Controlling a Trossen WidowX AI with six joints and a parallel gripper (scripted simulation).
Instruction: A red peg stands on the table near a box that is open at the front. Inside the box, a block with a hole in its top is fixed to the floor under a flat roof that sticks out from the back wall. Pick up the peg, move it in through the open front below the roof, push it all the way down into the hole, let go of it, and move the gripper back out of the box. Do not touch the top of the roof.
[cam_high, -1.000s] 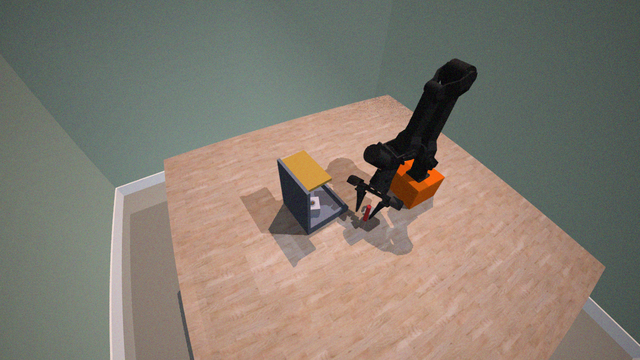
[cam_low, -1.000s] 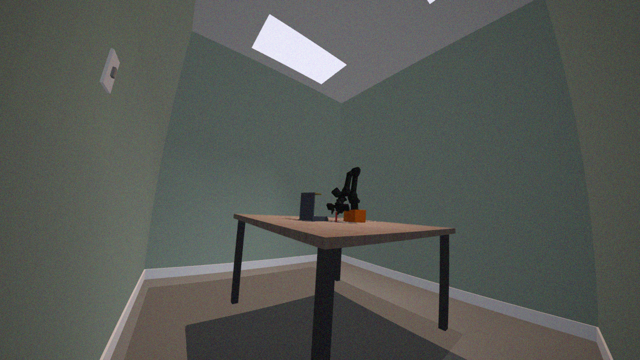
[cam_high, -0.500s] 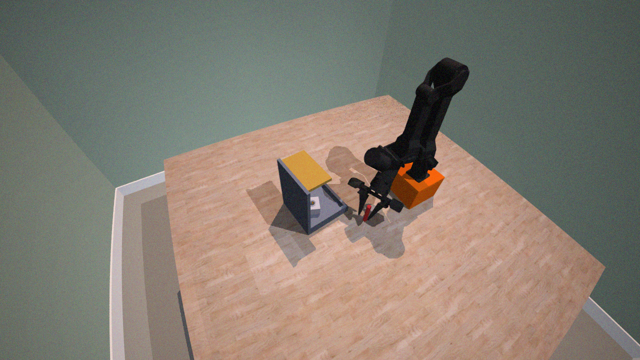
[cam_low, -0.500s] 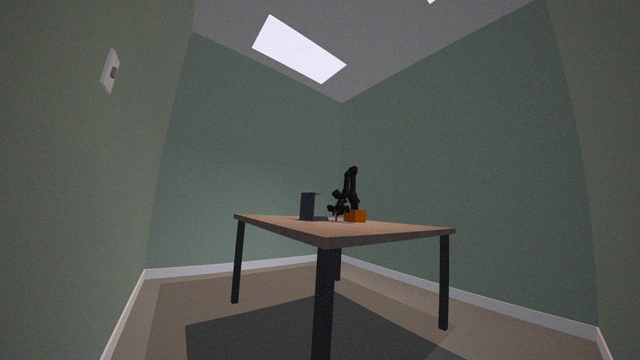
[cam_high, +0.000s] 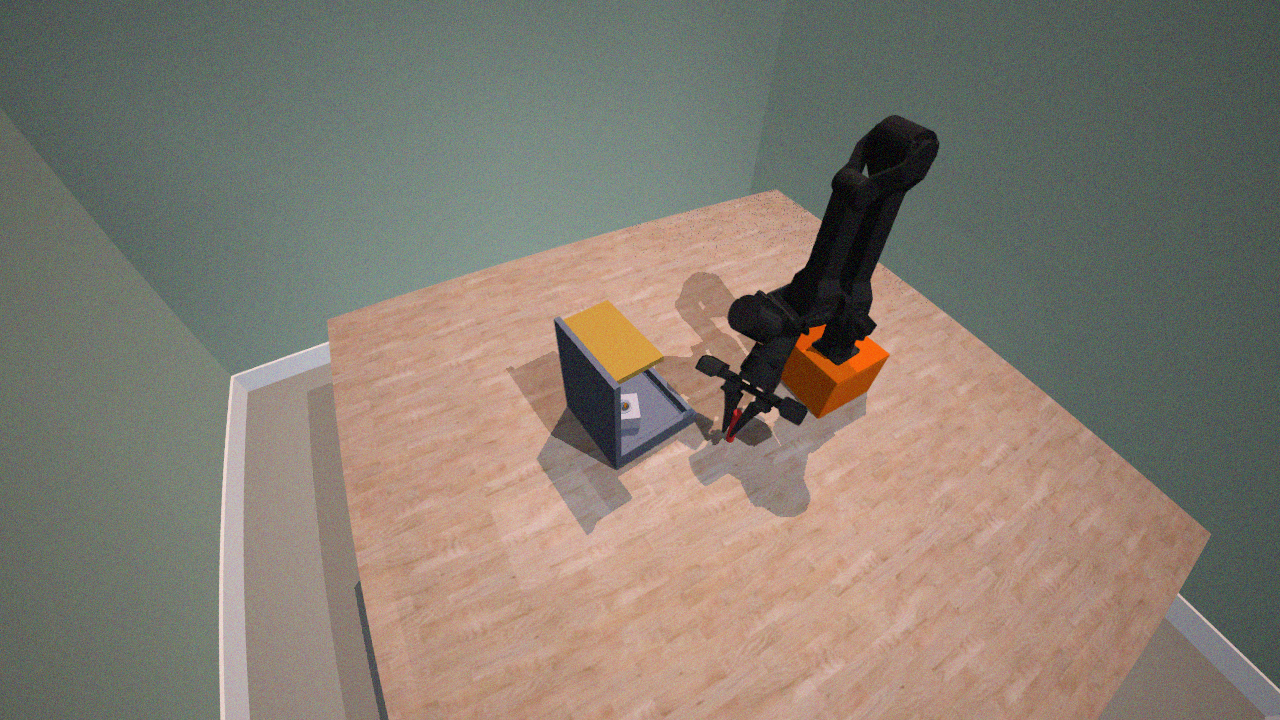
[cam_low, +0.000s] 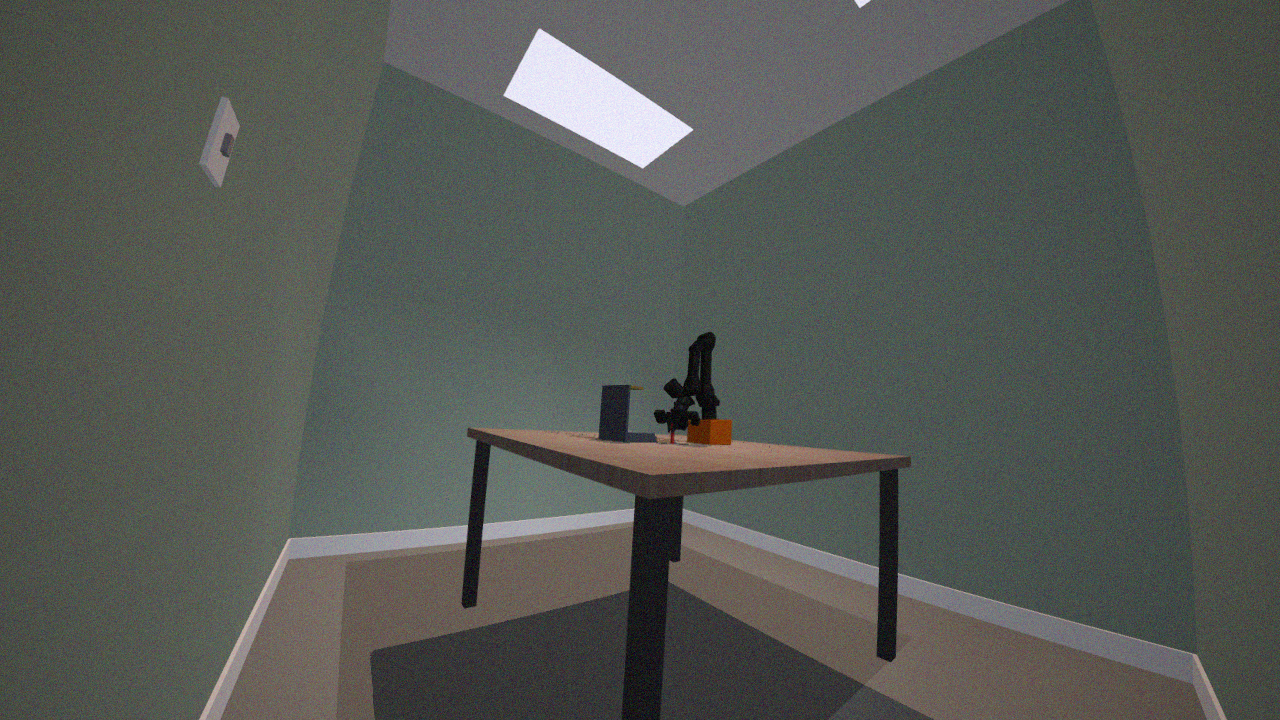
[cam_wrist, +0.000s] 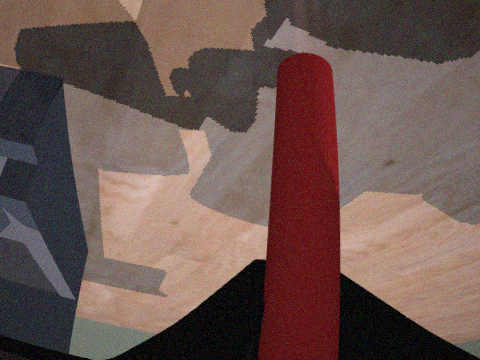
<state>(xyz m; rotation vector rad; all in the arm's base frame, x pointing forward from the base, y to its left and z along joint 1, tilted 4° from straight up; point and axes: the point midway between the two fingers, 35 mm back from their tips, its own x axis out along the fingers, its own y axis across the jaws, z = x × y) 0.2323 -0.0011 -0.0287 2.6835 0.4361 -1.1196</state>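
My gripper tip is now 13 cm short of the yellow roof, 14 cm to the left of it and 17 cm below it. From my gripper tip the other things lie so: red peg: 2 cm behind, 1 cm to the right.
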